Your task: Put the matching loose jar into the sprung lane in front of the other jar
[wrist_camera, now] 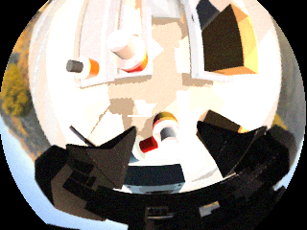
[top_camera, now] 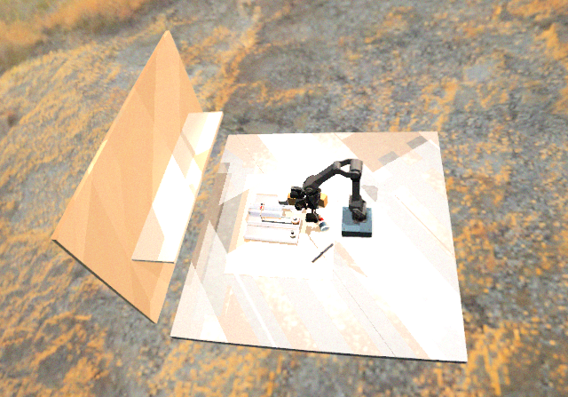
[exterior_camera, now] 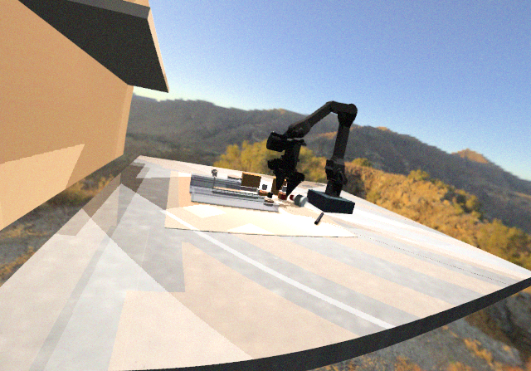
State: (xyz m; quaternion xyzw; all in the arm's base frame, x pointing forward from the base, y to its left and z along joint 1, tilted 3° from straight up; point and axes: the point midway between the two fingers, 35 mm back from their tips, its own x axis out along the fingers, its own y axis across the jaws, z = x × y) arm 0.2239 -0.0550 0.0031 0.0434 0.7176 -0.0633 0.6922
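Right now my gripper tip is 40 mm past the brown box and 90 mm to the left of it. From my gripper tip the other things lie so: dark pen: 20 mm behind, 210 mm to the left, 20 mm below.
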